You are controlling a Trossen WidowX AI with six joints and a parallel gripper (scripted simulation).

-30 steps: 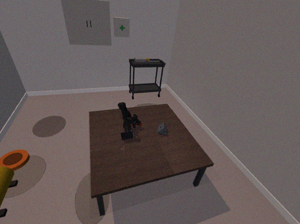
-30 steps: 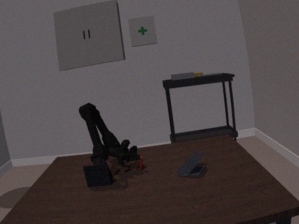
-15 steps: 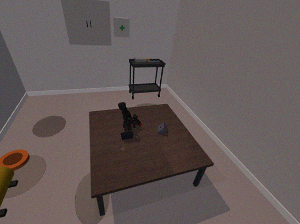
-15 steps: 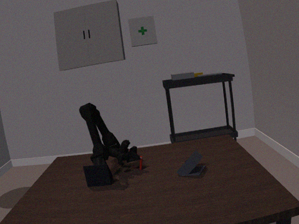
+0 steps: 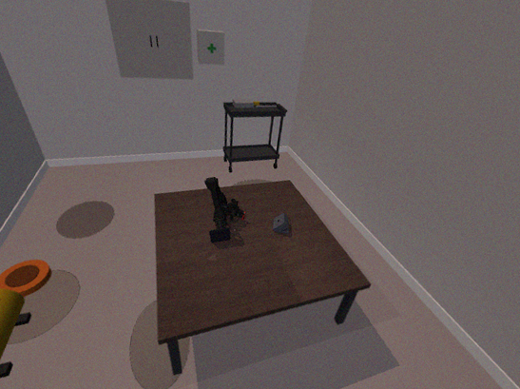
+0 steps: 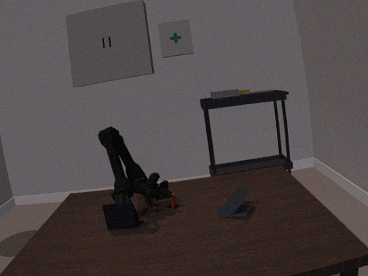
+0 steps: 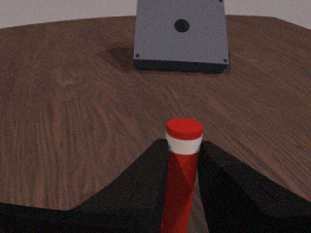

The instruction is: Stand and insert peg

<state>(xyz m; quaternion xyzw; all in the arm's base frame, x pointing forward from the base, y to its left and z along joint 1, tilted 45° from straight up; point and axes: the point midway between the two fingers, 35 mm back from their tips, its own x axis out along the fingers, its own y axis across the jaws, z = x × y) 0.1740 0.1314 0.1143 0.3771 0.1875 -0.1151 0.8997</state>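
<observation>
The red peg lies 10 mm below my gripper tip. From my gripper tip the other things lie so: grey sloped panel 270 mm ahead, 120 mm to the right, 30 mm below.
</observation>
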